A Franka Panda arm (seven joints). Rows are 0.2 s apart.
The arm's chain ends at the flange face. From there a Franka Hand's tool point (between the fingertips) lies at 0.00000 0.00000 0.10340 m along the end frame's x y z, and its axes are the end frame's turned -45 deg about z.
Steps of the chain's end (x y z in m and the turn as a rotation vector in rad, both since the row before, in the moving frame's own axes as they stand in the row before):
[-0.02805, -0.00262, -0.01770, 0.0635, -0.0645, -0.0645]
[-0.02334, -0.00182, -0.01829, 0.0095, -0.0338, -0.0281]
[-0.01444, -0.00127, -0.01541, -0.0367, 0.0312, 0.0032]
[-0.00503, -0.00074, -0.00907, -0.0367, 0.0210, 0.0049]
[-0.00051, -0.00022, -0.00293, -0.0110, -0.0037, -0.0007]
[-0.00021, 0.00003, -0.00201, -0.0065, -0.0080, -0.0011]
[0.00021, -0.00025, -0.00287, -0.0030, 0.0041, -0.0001]
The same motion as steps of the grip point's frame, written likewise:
[-0.01836, -0.03102, -0.01812, 0.0905, -0.0007, -0.0645]
[-0.01704, -0.02093, -0.01835, 0.0306, -0.0172, -0.0281]
[-0.00972, -0.00615, -0.01553, -0.0480, -0.0039, 0.0032]
[-0.00419, 0.00013, -0.00916, -0.0408, -0.0111, 0.0049]
[-0.00128, 0.00002, -0.00294, -0.0052, -0.0104, -0.0007]
[-0.00123, -0.00024, -0.00202, 0.0011, -0.0103, -0.0011]
[0.00041, 0.00049, -0.00287, -0.0050, 0.0008, -0.0001]

